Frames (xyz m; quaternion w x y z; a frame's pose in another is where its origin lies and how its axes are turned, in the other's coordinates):
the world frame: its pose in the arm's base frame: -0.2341 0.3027 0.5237 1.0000 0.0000 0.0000 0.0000
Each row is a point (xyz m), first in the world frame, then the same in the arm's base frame.
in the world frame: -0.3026 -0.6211 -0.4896
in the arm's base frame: -0.5367 -0.3184 0.0341
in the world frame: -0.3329 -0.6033 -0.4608
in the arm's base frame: -0.5670 -0.3006 0.0629
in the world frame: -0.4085 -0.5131 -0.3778
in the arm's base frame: -0.6426 -0.2104 0.1459
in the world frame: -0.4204 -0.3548 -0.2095
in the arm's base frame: -0.6545 -0.0521 0.3142
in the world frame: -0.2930 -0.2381 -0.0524
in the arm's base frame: -0.5271 0.0646 0.4713
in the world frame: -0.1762 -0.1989 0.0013
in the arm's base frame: -0.4103 0.1038 0.5250
